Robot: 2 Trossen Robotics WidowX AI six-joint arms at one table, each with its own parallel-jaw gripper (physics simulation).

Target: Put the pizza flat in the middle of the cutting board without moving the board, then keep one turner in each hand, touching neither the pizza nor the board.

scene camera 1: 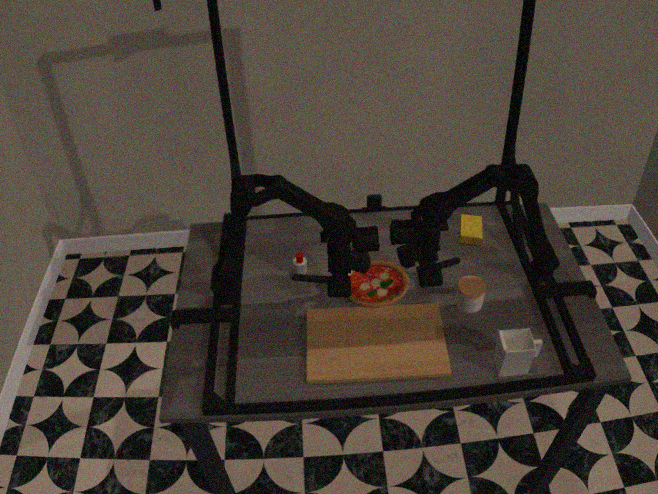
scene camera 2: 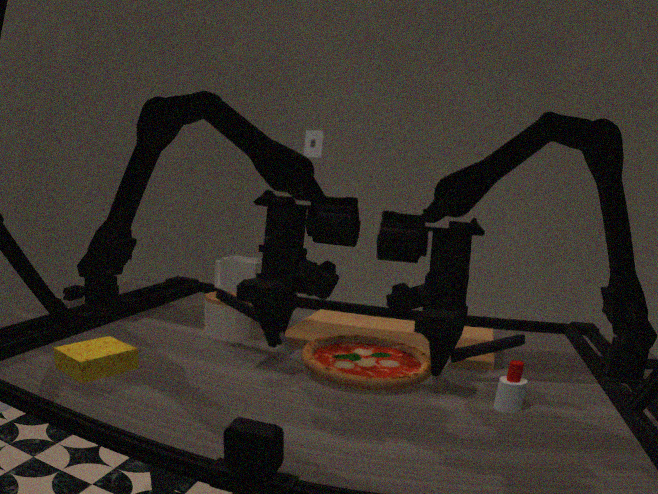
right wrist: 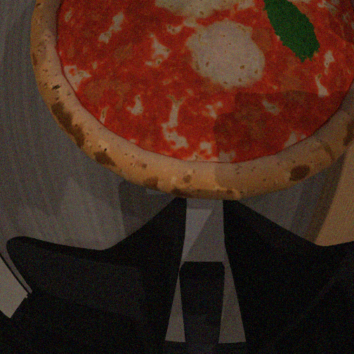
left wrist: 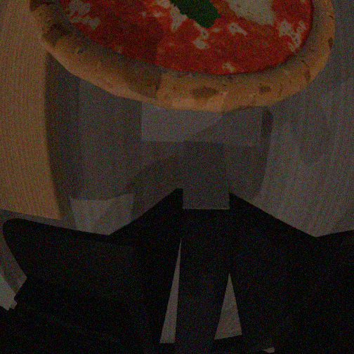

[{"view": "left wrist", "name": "my left gripper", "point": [200, 197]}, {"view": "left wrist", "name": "pizza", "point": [219, 63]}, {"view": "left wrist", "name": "wooden cutting board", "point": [39, 185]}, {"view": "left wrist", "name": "turner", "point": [207, 233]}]
